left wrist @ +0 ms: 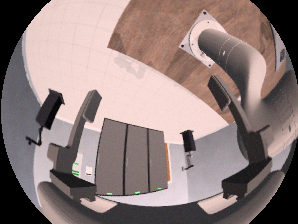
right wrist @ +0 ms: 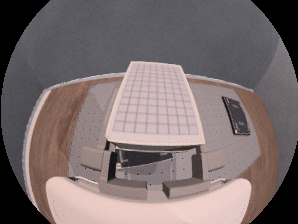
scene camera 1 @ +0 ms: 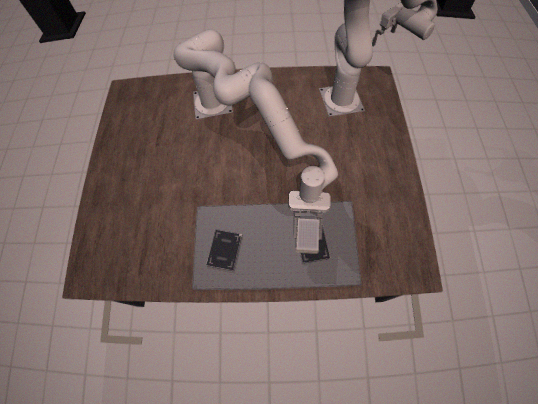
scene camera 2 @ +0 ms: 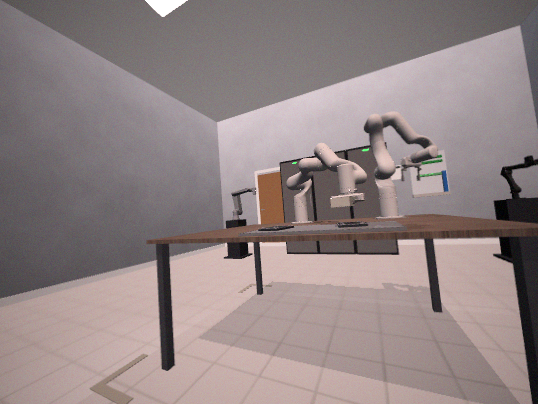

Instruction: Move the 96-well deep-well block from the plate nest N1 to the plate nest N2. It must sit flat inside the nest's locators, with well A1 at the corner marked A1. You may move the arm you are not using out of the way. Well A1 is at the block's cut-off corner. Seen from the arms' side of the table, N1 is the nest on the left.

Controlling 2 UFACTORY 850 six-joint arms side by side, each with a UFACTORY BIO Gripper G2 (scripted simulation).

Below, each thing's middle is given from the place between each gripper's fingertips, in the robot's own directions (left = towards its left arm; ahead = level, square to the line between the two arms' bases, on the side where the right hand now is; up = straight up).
The pale deep-well block (scene camera 1: 307, 241) is 1 cm ahead of my right hand.
Right now the pale deep-well block is 96 cm ahead of my left hand, 42 cm to the right of it and 17 cm below it.
